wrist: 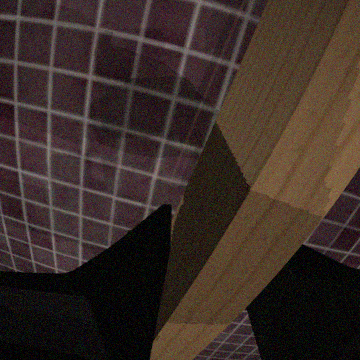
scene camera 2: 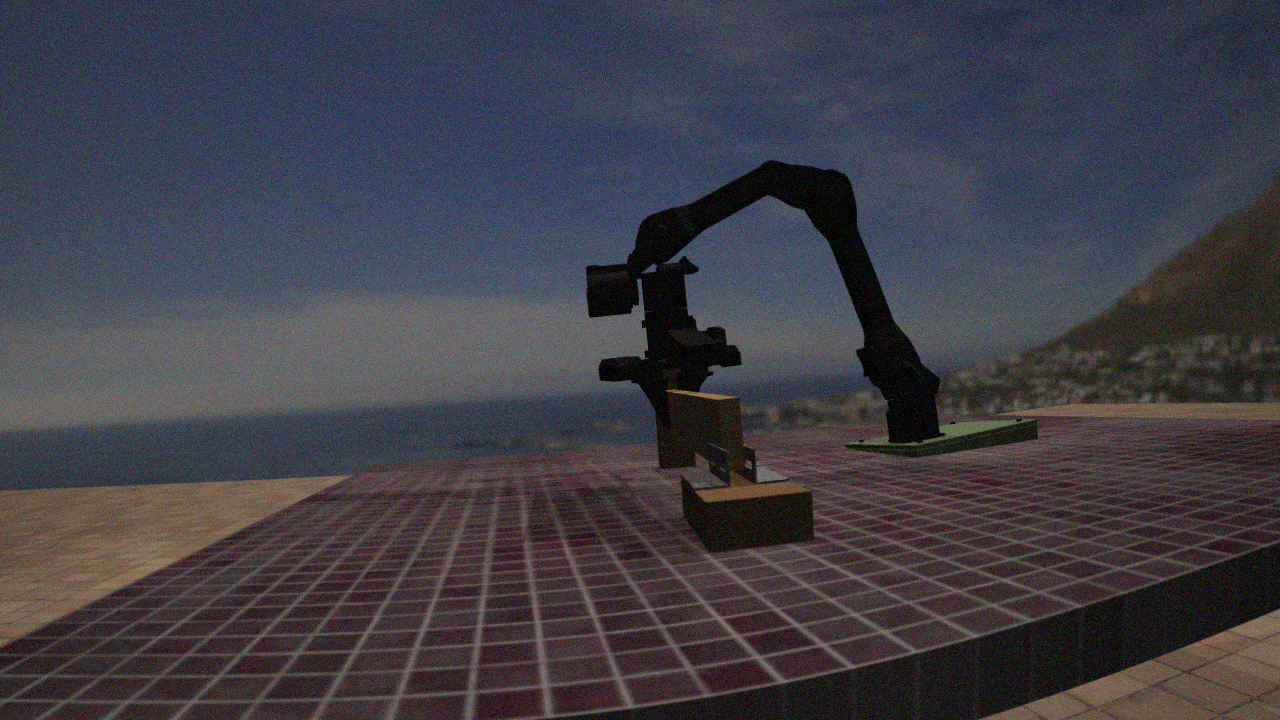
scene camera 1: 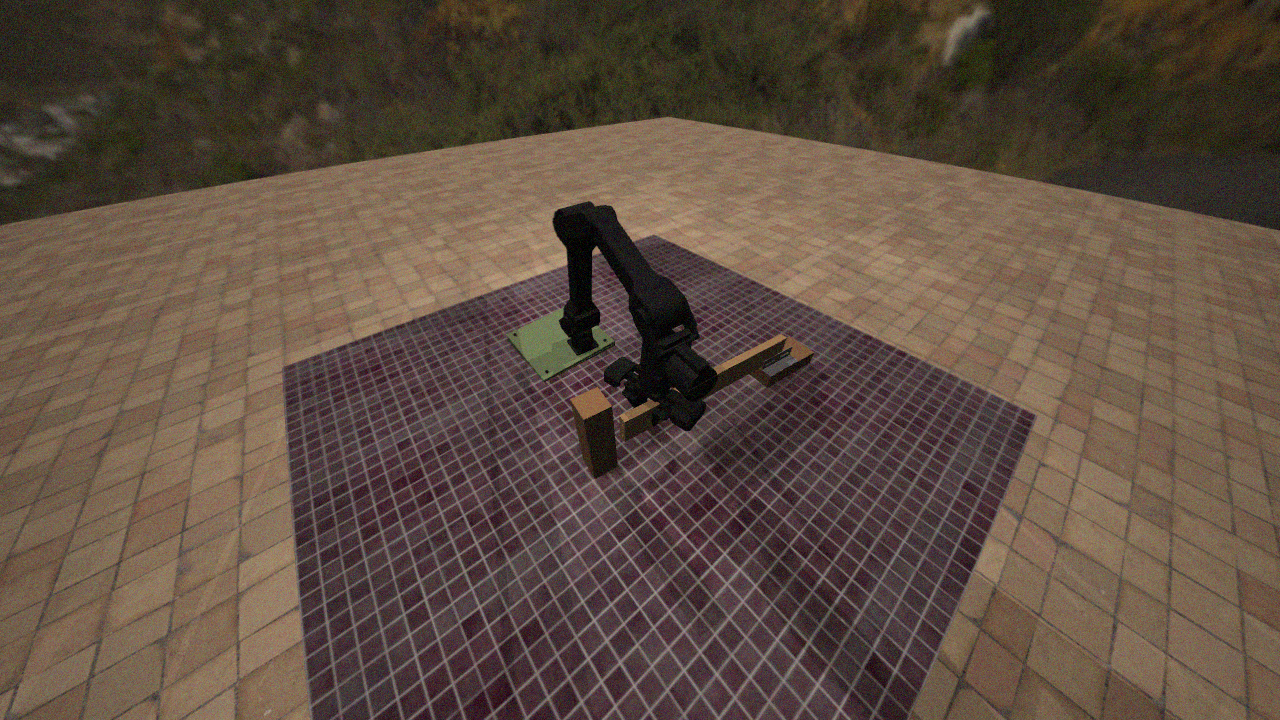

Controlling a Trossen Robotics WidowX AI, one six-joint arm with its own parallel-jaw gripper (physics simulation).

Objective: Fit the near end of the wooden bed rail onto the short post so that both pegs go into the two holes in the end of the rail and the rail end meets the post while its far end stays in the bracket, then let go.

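Seen in the pictures: gripper, fingertip midpoint: (wrist: 197,213) (scene camera 1: 648,421); arm's base, origin of the base link: (scene camera 2: 916,439) (scene camera 1: 582,343).
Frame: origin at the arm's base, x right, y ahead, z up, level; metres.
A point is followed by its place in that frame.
Note:
The wooden bed rail (scene camera 1: 751,360) {x -0.251, y 0.342, z 0.077 m} (scene camera 2: 704,422) {x -0.283, y 0.341, z 0.066 m} (wrist: 280,100) is a long board standing on edge. My gripper (scene camera 1: 657,413) {x 0.016, y 0.338, z 0.048 m} (scene camera 2: 677,407) {x 0.016, y 0.338, z 0.048 m} (wrist: 197,213) {x 0.016, y 0.338, z 0.048 m} is shut on it near its near end, from above, one black finger on each side. The short post (scene camera 1: 596,438) {x 0.133, y 0.357, z 0.104 m} (scene camera 2: 673,454) {x 0.098, y 0.338, z 0.004 m} stands upright just beyond that end; a narrow gap shows between them in scene camera 1. The rail's far end is at the metal bracket (scene camera 2: 720,467) {x -0.361, y 0.341, z 0.032 m}, by its upright plates; how deep it sits is unclear. The pegs and the two holes cannot be made out.
The bracket is on a low wooden block (scene camera 1: 796,361) (scene camera 2: 751,517). The arm's base stands on a green plate (scene camera 1: 541,344) {x 0.094, y -0.058, z 0.000 m} (scene camera 2: 993,431) {x -0.061, y -0.094, z 0.004 m} behind the post and rail. All stand on a purple tiled surface (scene camera 1: 680,582) {x 0.117, y 0.579, z -0.016 m} (scene camera 2: 402,582) {x -0.494, y 0.577, z -0.016 m}.

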